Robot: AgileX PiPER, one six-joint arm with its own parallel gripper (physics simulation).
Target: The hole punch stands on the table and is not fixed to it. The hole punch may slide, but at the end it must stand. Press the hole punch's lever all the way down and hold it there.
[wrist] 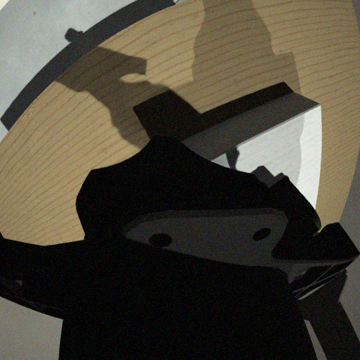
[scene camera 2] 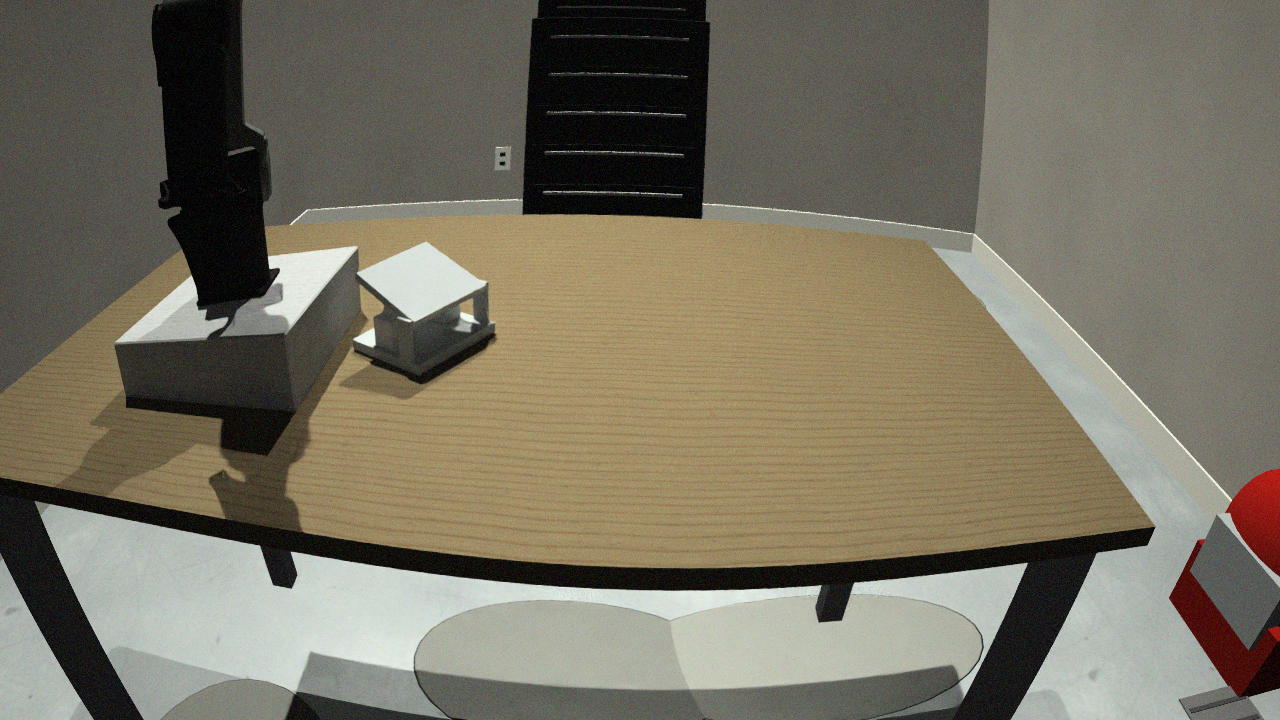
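Note:
The hole punch [scene camera 2: 422, 284] stands upright on the table to the right of a large pale block. It is pale, with a flat base, short uprights and a slanted top plate as its lever. The lever is raised, with a visible gap above the base. The hole punch does not show in the wrist view. My gripper [wrist: 162, 150] shows in the wrist view as a black, unlit shape. Its fingertips cannot be made out, so its opening is unclear. In the scene view I cannot make out the gripper; the arm rises well to the left of the hole punch.
The pale block [scene camera 2: 210, 371] [wrist: 310, 132] stands on the wooden table [scene camera 2: 716, 385] [wrist: 55, 165], with the black arm [scene camera 2: 204, 116] rising from its top. The arm casts shadows on block and table. A dark slatted unit [scene camera 2: 615, 94] stands behind the table. A red object [scene camera 2: 1217, 617] is at the right.

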